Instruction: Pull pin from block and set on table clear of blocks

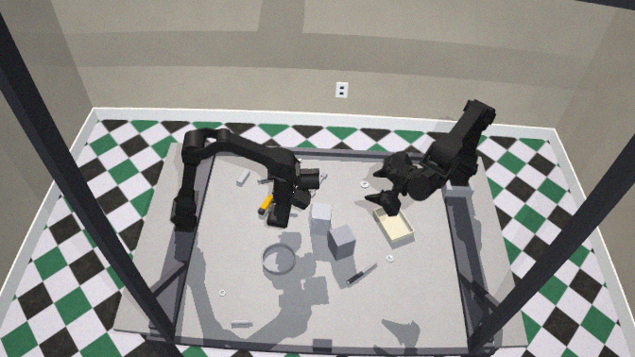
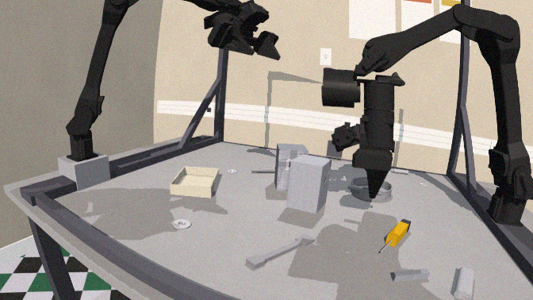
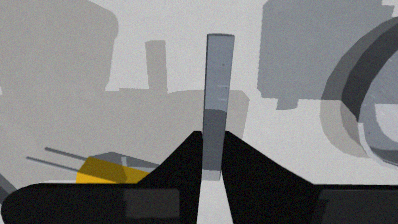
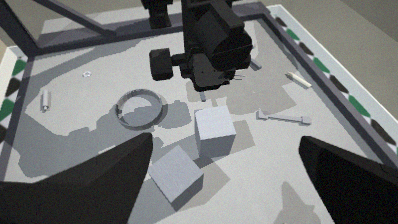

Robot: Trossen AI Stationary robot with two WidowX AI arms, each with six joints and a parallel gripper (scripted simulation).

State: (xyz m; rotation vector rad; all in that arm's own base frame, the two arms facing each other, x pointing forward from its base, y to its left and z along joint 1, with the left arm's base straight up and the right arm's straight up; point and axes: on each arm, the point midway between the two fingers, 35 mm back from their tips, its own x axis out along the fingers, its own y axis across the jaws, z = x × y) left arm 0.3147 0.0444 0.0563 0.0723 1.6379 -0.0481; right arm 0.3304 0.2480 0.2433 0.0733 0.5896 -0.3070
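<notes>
Right now my left hand is 90 mm short of the yellow screwdriver, 70 mm above it and 40 mm to the right of it. From my left hand the other things lie so: pale grey block (110 mm to the right, 40 mm behind, 30 mm below); grey ring (140 mm behind, 70 mm below, 30 mm to the left); slim grey bar (20 mm below, 10 mm to the right).
</notes>
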